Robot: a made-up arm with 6 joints.
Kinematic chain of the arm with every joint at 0, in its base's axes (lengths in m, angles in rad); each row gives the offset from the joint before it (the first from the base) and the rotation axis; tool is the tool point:
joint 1: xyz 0 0 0.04 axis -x
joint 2: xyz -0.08 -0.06 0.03 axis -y
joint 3: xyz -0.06 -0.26 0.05 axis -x
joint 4: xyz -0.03 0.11 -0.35 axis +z
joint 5: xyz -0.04 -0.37 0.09 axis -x
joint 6: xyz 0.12 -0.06 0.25 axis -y
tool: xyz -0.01 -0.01 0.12
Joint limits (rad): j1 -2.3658..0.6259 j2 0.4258..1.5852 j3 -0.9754..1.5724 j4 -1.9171..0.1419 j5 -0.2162..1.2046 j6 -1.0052..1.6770
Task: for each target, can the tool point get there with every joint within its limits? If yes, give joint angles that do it. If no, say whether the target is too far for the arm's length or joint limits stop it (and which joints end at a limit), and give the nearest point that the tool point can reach.
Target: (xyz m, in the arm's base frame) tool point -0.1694 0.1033 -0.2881
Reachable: yes | joints -1.7136 1.3414 0.6441 -0.8482 0.9862 -0.1921
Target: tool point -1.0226 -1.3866 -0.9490
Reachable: no: too far | nearest point -0.4387 -0.5557 -0.3564 | short by 1.176 m
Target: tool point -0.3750 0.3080 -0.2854
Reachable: yes | joints -2.0164 1.0085 0.0450 -1.1033 0.4128 -0.2772
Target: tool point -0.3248 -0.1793 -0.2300
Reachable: yes | joints -0.4520 1.0650 0.8095 -1.0781 0.5674 0.4134
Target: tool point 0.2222 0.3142 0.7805
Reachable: no: joint limits stop it (at a limit: joint 1, joint 2, joint 4, joint 5) | nearest point 0.0300 0.3934 0.3755 | short by 0.455 m
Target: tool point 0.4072 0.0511 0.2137
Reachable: no: joint limits stop it (at a limit: joint 1, joint 2, joint 4, joint 5, joint 6) | nearest point 0.0623 0.2782 0.0710 | short by 0.437 m
